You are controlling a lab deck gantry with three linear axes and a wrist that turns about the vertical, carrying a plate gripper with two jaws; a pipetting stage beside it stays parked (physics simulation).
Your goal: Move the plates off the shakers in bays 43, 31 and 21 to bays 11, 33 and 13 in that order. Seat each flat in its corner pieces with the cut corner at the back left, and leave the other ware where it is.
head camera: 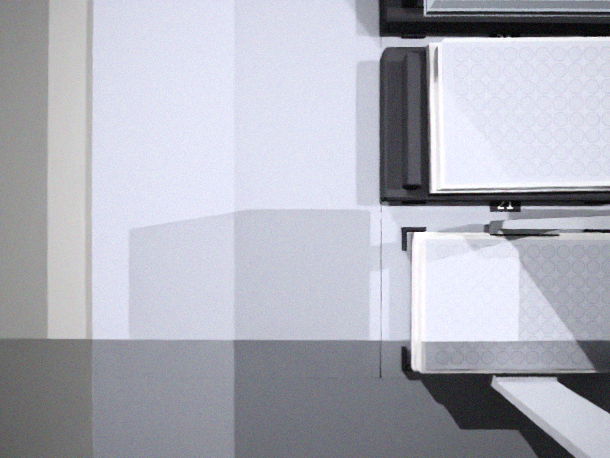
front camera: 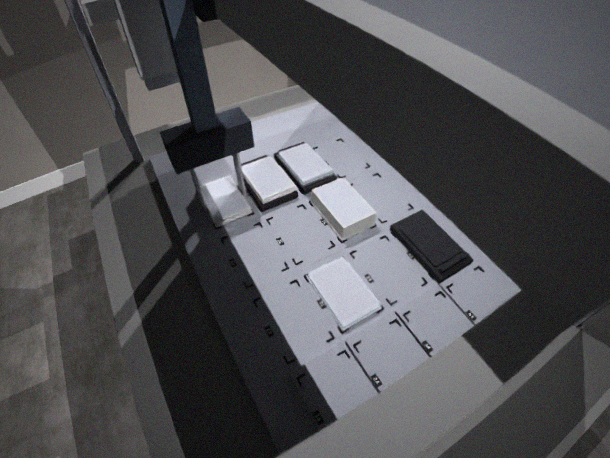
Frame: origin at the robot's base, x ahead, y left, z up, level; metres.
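Seen in the pictures: gripper, between the fingertips: (head camera: 518, 302) (front camera: 223, 199); robot's base, origin of its link: (head camera: 406, 364).
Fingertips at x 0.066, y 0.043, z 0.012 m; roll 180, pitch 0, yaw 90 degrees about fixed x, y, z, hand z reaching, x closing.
Note:
Offsets run from my fingertips to a thing's top centre. "pt": to the spot under its first point. Level surfaces: height alone.
The plate gripper (front camera: 218, 189) is shut on a white well plate {dx +0.000, dy +0.000, dz +0.007 m} (front camera: 225, 199) (head camera: 465, 300) at bay 11. Its jaws press the plate's two long sides. The plate is level, close to the deck, and lies between its corner pieces; whether it bears fully on the deck cannot be told. Its cut corner cannot be made out. A white plate {dx +0.005, dy +0.110, dz +0.024 m} (front camera: 270, 179) (head camera: 530, 115) sits on the shaker {dx -0.006, dy +0.108, dz +0.019 m} (front camera: 280, 201) (head camera: 392, 125) in bay 21. Another plate {dx +0.002, dy +0.212, dz +0.024 m} (front camera: 304, 161) sits on the shaker {pt dx +0.067, dy +0.171, dz +0.013 m} (front camera: 303, 188) in bay 31. The dark shaker {dx +0.330, dy +0.322, dz +0.019 m} (front camera: 431, 244) in bay 43 is bare.
A tall white block {dx +0.162, dy +0.214, dz +0.030 m} (front camera: 345, 205) stands at bay 32, and a flat white plate {dx +0.326, dy +0.107, dz +0.002 m} (front camera: 344, 292) at bay 23. The bay 21 shaker is close beside the gripper's upper jaw in the head view. Black corner pieces mark the other bays on the deck {dz -0.012 m} (front camera: 320, 125).

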